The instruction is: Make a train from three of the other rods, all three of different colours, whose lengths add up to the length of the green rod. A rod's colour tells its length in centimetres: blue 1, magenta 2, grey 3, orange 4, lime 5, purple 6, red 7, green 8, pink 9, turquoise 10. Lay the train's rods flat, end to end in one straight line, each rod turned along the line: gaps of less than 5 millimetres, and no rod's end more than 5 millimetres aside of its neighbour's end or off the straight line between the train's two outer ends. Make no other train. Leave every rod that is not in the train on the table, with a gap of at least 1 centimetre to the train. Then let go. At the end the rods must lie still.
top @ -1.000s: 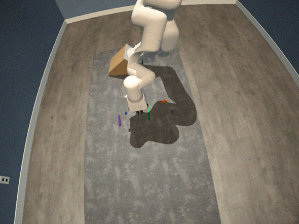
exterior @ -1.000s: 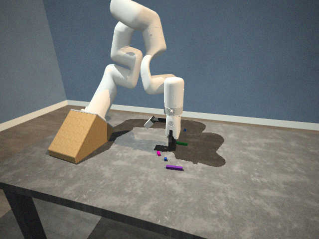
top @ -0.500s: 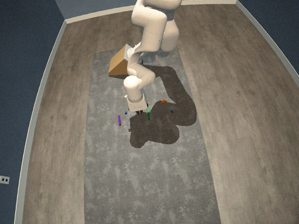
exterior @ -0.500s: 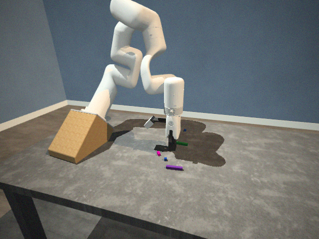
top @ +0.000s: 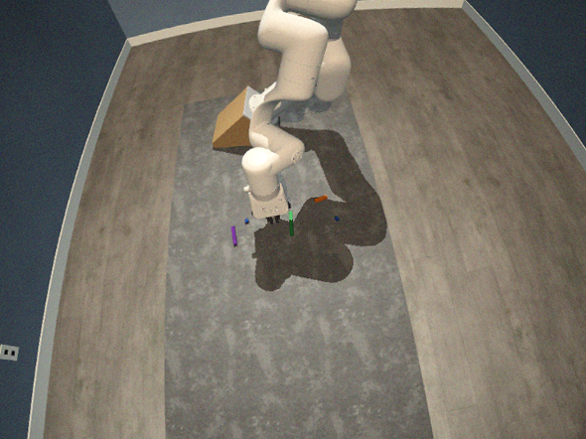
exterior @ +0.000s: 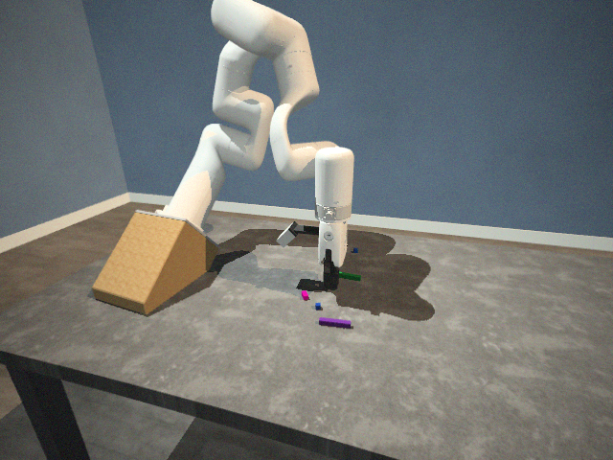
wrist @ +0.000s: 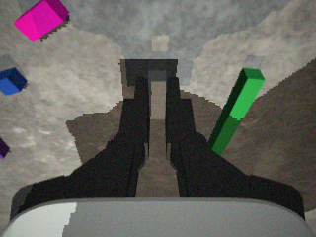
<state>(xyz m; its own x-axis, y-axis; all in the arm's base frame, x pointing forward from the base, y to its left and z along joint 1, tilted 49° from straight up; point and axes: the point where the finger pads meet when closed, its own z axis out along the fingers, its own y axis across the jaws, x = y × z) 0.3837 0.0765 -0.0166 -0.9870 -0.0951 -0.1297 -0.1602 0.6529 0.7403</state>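
Now: the green rod 50 mm to the left of my hand, 20 mm below it and 10 mm ahead of it. The rest, counted from my hand: magenta rod: 60 mm to the right, 40 mm behind, 20 mm below; purple rod: 120 mm to the right, 50 mm ahead, 20 mm below; grey rod: 20 mm below.
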